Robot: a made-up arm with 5 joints.
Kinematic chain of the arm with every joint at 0, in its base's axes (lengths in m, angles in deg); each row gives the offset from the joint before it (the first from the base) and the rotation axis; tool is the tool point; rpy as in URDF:
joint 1: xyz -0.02 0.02 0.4 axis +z
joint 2: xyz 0 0.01 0.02 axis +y
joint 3: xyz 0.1 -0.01 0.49 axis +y
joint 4: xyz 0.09 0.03 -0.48 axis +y
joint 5: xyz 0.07 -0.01 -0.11 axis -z
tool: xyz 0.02 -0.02 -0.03 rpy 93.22 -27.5 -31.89
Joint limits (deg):
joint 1: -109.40..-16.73
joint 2: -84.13..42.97
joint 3: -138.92..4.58
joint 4: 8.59..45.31
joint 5: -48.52..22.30
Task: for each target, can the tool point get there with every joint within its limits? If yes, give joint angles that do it. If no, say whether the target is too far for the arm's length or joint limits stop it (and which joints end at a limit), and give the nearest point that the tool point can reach.
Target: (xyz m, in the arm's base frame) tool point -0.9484 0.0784 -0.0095
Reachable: no: joint limits stop it (at a limit: joint 1, joint 2, joint 5) | nearest point -0.1159 -0.2339 0.0747 | short by 0.893 m
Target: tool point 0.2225 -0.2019 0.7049
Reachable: yes | joints -42.65 -51.15 -19.15 21.34 -3.08
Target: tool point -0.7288 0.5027 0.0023
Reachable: no: joint limits stop it (at a limit: joint 1, joint 2, joint 3, joint 4, joint 5) | nearest point -0.0434 0.0497 0.2289 | short by 0.852 m
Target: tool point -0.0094 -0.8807 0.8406
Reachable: yes | joints -89.16 18.23 -95.08 15.93 8.00
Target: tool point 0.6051 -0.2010 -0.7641
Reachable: no: too far | nearest point 0.4703 -0.1534 0.0606 | short by 0.837 m
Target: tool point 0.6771 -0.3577 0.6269
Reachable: yes | joints -28.09 11.23 -66.69 16.40 16.95
